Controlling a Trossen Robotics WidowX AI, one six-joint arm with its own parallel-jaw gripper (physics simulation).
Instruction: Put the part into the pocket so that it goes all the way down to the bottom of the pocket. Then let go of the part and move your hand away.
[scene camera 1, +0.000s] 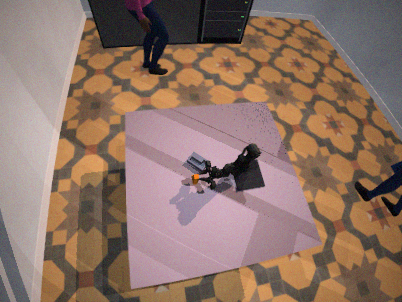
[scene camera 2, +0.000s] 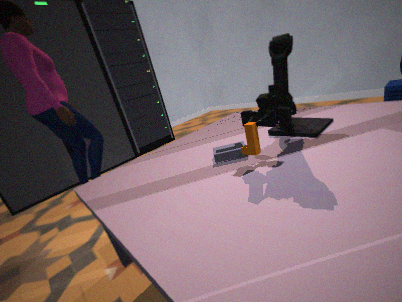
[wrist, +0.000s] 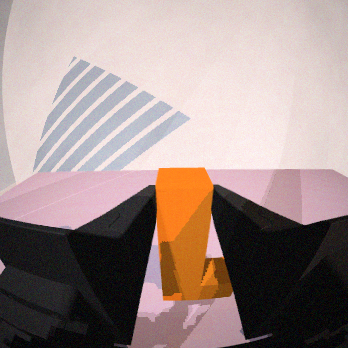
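Seen in the pictures: gripper, fingertip midpoint: (scene camera 1: 197, 176) (scene camera 2: 251, 124) (wrist: 183, 192); arm's base, origin of the base link: (scene camera 1: 241, 168) (scene camera 2: 285, 126).
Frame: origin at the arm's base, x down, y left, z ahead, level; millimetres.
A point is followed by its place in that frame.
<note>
The orange L-shaped part (scene camera 1: 195, 178) @[z 384, x -135, y 4 mm] (scene camera 2: 253, 139) @[z 390, x -85, y 4 mm] (wrist: 184, 225) @[z 359, x -112, y -4 mm] is upright, its short foot at the bottom. In the second scene view the foot points left and overlaps the right end of the grey pocket block (scene camera 1: 194, 164) @[z 328, x -10, y -139 mm] (scene camera 2: 229, 156) @[z 333, x 10, y -139 mm]. The first scene view shows the part beside the block, outside its slot-like pocket. The part seems to hang a little above the table. My black gripper (scene camera 1: 198, 177) @[z 365, x -130, y -5 mm] (scene camera 2: 249, 121) @[z 365, x -130, y -5 mm] (wrist: 183, 192) @[z 365, x -130, y -5 mm] is shut on the upper part of the upright leg, one finger on each side. The block is not seen in the wrist view.
The pinkish table top (scene camera 1: 165, 245) @[z 689, x 24, y 315 mm] (scene camera 2: 200, 250) @[z 765, x 24, y 14 mm] carries the block and the arm's black base plate (scene camera 1: 255, 181) @[z -59, x 7, y 129 mm] (scene camera 2: 310, 127) @[z 17, x 7, y 110 mm]. The arm's shadow falls on the table beside the part. A person in pink (scene camera 1: 157, 37) (scene camera 2: 37, 75) stands beyond the table near dark cabinets (scene camera 1: 180, 25) (scene camera 2: 120, 65).
</note>
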